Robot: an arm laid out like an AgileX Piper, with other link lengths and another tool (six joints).
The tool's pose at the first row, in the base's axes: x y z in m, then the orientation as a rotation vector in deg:
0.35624, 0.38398, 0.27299, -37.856, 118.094, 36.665
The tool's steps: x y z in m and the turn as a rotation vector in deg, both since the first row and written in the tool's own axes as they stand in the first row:
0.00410, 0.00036, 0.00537, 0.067, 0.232, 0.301
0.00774, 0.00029, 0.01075, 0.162, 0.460, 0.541
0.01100, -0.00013, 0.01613, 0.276, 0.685, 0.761
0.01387, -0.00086, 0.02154, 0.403, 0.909, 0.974
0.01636, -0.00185, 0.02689, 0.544, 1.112, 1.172
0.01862, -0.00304, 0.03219, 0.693, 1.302, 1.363
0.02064, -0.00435, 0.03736, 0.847, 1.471, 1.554
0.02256, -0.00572, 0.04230, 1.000, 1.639, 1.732
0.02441, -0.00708, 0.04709, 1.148, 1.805, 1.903
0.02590, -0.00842, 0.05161, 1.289, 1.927, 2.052
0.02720, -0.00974, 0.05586, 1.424, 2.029, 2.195
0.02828, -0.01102, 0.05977, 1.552, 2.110, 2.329
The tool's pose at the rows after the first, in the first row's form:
0.35705, 0.38684, 0.26691, -37.622, 118.457, 36.717
0.35837, 0.38949, 0.26113, -37.429, 118.794, 36.704
0.36010, 0.39197, 0.25560, -37.244, 119.122, 36.660
0.36225, 0.39433, 0.25032, -37.057, 119.449, 36.598
0.36473, 0.39654, 0.24534, -36.868, 119.752, 36.516
0.36742, 0.39862, 0.24054, -36.674, 120.041, 36.425
0.37023, 0.40059, 0.23599, -36.468, 120.311, 36.332
0.37300, 0.40238, 0.23162, -36.275, 120.575, 36.233
0.37572, 0.40410, 0.22739, -36.090, 120.832, 36.135
0.37844, 0.40573, 0.22360, -35.912, 121.037, 36.041
0.38109, 0.40725, 0.22011, -35.735, 121.219, 35.955
0.38363, 0.40862, 0.21699, -35.561, 121.377, 35.875

